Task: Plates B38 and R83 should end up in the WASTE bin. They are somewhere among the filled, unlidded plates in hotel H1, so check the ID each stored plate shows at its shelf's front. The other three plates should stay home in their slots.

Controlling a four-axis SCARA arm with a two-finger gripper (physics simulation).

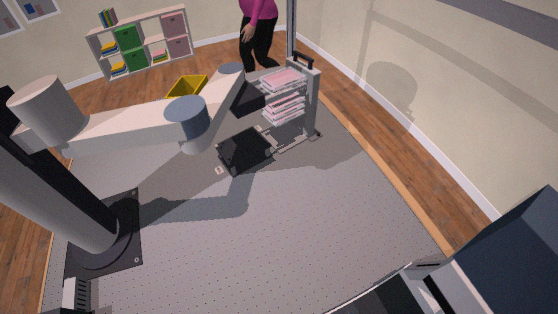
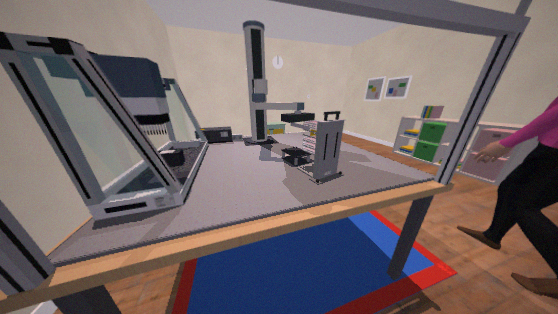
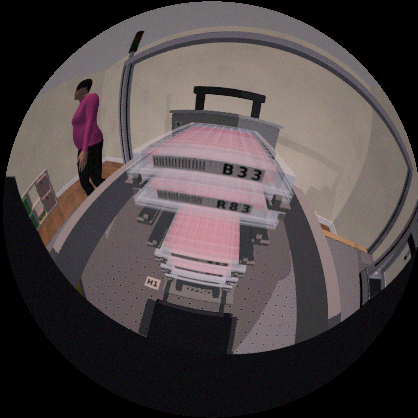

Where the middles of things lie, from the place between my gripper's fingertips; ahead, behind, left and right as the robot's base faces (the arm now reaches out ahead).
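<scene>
You'd find the plate B33 (image 3: 222,157) 10 mm ahead of my hand and 20 mm above it. There's also plate R83 (image 3: 209,203), and that's 10 mm ahead of my hand.
</scene>
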